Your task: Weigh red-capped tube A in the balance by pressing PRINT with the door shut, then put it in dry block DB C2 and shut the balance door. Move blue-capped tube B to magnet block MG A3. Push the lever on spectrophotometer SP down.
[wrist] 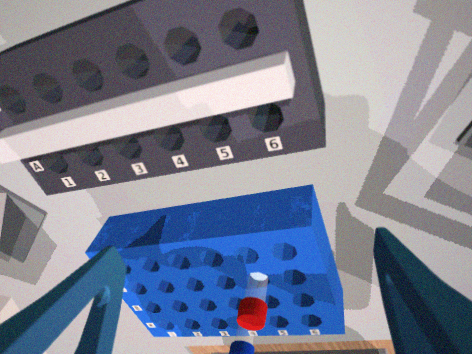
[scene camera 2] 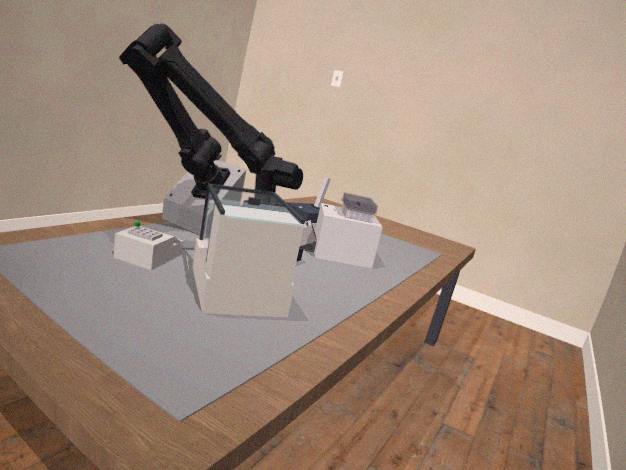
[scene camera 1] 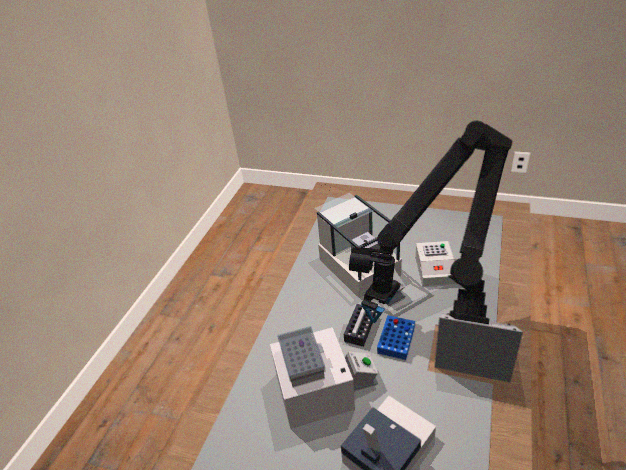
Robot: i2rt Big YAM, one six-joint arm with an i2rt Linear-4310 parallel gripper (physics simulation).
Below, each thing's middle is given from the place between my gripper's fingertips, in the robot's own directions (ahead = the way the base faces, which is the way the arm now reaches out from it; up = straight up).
Labels:
Right now the green-button box point(scene camera 1: 361, 366) is 200 mm to the left of my hand, 50 mm ahead of it and 20 mm below it. From my hand the other things lie so: white block with grey top point(scene camera 1: 315, 381): 260 mm to the left, 160 mm ahead, 40 mm above; then glass-box balance point(scene camera 2: 244, 262): 260 mm to the right, 100 mm ahead, 50 mm above.

